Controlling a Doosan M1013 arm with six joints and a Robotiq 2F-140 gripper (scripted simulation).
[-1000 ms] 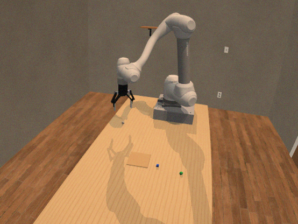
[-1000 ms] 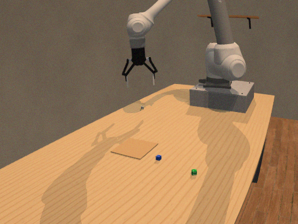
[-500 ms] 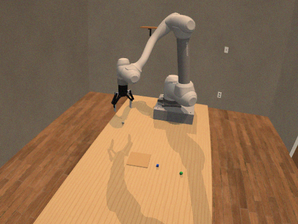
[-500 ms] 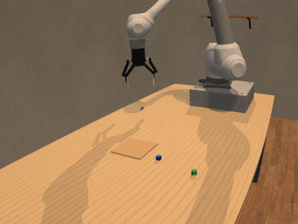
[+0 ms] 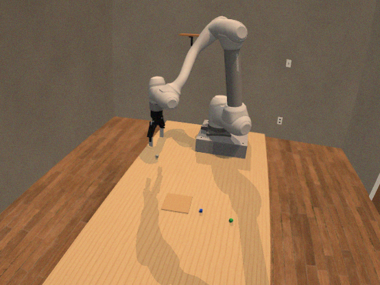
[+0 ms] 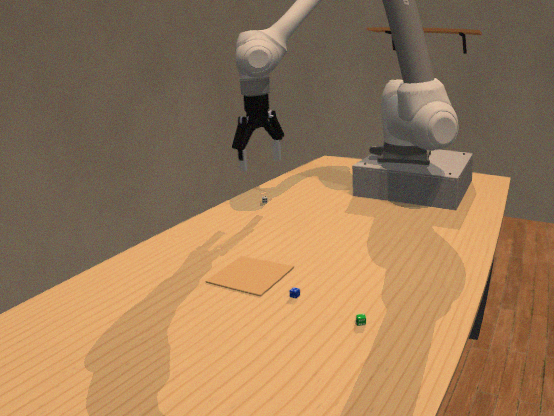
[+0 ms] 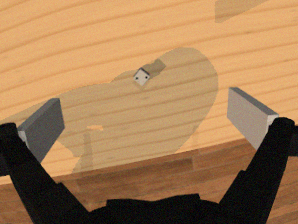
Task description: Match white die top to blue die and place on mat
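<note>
My hand is 12 cm above the white die. From my hand the other things lie so: tan mat: 47 cm ahead, 17 cm to the left, 13 cm below; then green die: 60 cm ahead, 44 cm to the left, 12 cm below; then blue die: 53 cm ahead, 29 cm to the left, 12 cm below.
</note>
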